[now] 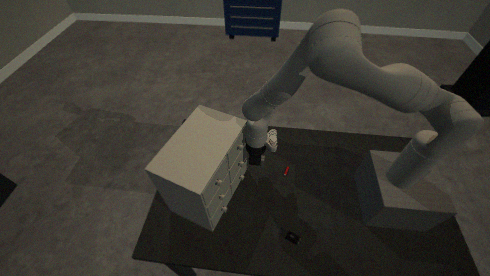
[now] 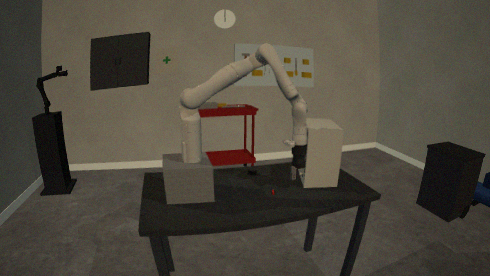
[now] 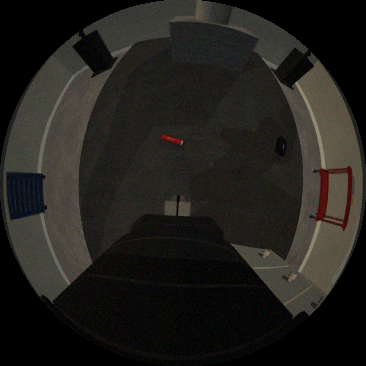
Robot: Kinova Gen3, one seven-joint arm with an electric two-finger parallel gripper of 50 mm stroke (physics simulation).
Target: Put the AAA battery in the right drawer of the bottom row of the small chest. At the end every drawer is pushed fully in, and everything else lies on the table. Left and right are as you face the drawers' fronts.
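Frame: origin at the arm's base, x ahead, y left, z up, level; millimetres.
Seen in the pictures: gripper, fingertip midpoint: (image 1: 260, 166) (image 2: 293, 179) (image 3: 177, 201); arm's base, link origin: (image 1: 399, 176) (image 2: 192, 159).
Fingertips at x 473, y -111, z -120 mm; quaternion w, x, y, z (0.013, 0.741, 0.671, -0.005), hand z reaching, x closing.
Pixels of each thing's top centre, then the offset from my fingertips to it. "spot": a spot on its surface instead. Level surfaces: height alone.
- dark table, surface height: 53 mm down
- small off-white chest, top centre: (image 1: 199, 142) (image 2: 320, 123) 204 mm ahead, 78 mm left, 254 mm up
- bottom right drawer's knob, surface spot: (image 1: 242, 177) spot: 74 mm ahead, 56 mm left, 5 mm up
- small black object, top centre: (image 3: 283, 144) (image 1: 293, 237) (image 2: 251, 171) 112 mm back, 271 mm left, 35 mm down
The AAA battery, red with a pale end (image 1: 286, 171) (image 2: 273, 191) (image 3: 172, 140), lies on its side on the dark table (image 1: 330, 200), out in front of the chest. The small off-white chest (image 1: 187, 150) (image 2: 325, 155) has two columns of three drawers with round knobs; the drawers that show look pushed in. The bottom right drawer's knob (image 1: 242, 177) shows low on the front, near the gripper. My gripper (image 1: 263, 158) (image 2: 294, 176) (image 3: 177, 201) is shut and empty, pointing down beside the right end of the chest's front, above the table and apart from the battery.
A small black object (image 1: 293, 237) (image 2: 252, 172) (image 3: 281, 146) lies on the table, away from the battery. The arm's grey base block (image 1: 415, 217) (image 2: 189, 185) (image 3: 212, 47) stands at the table's other end, facing the chest's front. The chest's front is close beside the gripper.
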